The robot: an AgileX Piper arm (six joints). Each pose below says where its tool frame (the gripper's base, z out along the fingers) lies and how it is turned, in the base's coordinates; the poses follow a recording.
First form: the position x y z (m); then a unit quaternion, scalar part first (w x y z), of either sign.
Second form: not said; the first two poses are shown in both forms.
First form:
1: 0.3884 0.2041 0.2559 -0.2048 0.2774 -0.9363 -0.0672
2: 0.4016 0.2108 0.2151 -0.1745 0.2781 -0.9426 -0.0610
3: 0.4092 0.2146 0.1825 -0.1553 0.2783 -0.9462 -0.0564
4: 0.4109 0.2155 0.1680 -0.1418 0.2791 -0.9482 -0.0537
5: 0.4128 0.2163 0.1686 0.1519 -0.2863 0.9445 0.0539
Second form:
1: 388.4 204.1 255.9 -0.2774 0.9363 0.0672 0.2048
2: 401.6 210.8 215.1 -0.2781 0.9426 0.0610 0.1745
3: 409.2 214.6 182.5 -0.2783 0.9462 0.0564 0.1553
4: 410.9 215.5 168.0 -0.2791 0.9482 0.0537 0.1418
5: 412.8 216.3 168.6 -0.2863 0.9445 0.0539 0.1519
